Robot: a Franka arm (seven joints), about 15 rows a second.
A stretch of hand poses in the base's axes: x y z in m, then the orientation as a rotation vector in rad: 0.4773, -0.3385, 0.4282, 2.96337, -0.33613, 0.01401; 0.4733, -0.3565, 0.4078, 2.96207, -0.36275, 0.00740; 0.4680, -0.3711, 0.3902, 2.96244, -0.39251, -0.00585; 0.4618, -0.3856, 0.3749, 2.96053, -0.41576, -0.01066; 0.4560, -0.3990, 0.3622, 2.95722, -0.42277, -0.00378; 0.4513, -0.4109, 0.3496, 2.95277, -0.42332, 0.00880; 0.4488, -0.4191, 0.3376, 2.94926, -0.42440, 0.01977; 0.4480, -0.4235, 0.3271, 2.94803, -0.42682, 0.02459; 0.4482, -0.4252, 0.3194, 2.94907, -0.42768, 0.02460; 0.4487, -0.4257, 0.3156, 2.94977, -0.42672, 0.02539; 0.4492, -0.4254, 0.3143, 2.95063, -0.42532, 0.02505
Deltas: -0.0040, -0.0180, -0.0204, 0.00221, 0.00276, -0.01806; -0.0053, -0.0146, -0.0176, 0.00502, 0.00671, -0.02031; -0.0062, -0.0145, -0.0153, 0.00148, 0.00183, -0.01574; -0.0058, -0.0134, -0.0127, -0.00299, -0.00458, -0.00457; -0.0047, -0.0119, -0.0126, -0.00547, -0.00774, -0.00013; -0.0025, -0.0082, -0.0120, -0.00429, -0.00687, -0.00047; -0.0008, -0.0044, -0.0105, -0.00130, -0.00321, -0.00146; 0.0002, -0.0017, -0.0077, 0.00114, -0.00020, -0.00046; 0.0005, -0.0005, -0.0038, 0.00048, -0.00054, 0.00075; 0.0005, 0.0003, -0.0013, 0.00068, 0.00022, 0.00099
